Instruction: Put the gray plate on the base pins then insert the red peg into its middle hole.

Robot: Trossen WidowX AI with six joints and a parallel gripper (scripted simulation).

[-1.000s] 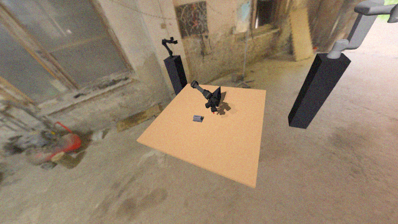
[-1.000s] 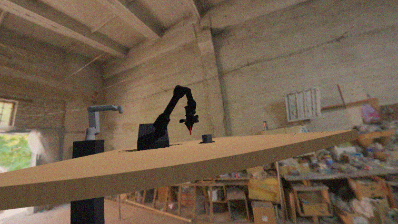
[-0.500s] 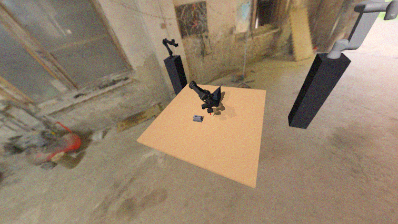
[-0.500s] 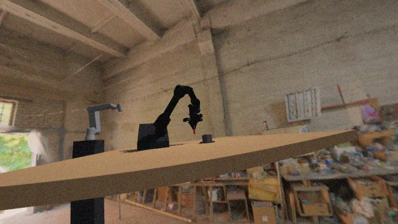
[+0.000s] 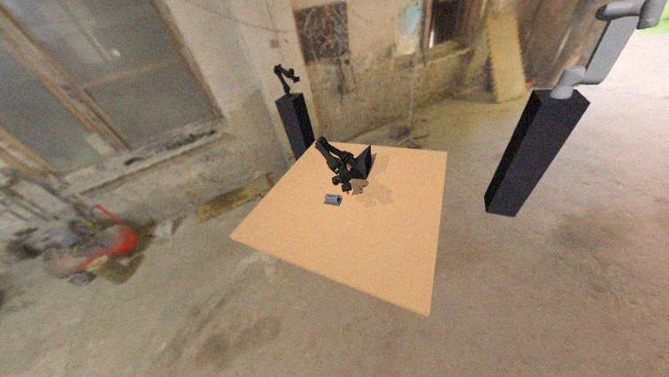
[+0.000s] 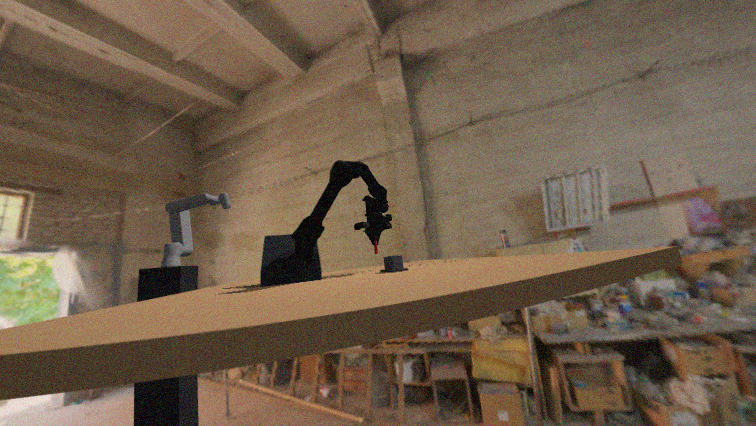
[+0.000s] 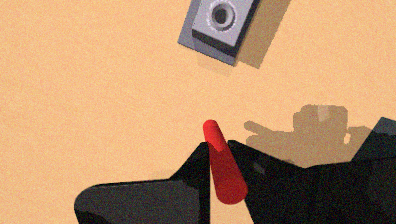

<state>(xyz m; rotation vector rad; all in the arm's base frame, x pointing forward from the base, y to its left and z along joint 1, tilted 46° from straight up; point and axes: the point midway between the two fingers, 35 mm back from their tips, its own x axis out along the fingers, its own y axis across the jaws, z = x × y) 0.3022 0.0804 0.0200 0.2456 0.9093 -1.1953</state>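
Right now my gripper tip is 120 mm to the left of the gray plate, 70 mm above it and 30 mm short of it. Round my gripper tip: red peg (right at my gripper tip); dark base (120 mm to the right, 110 mm below, 30 mm ahead).
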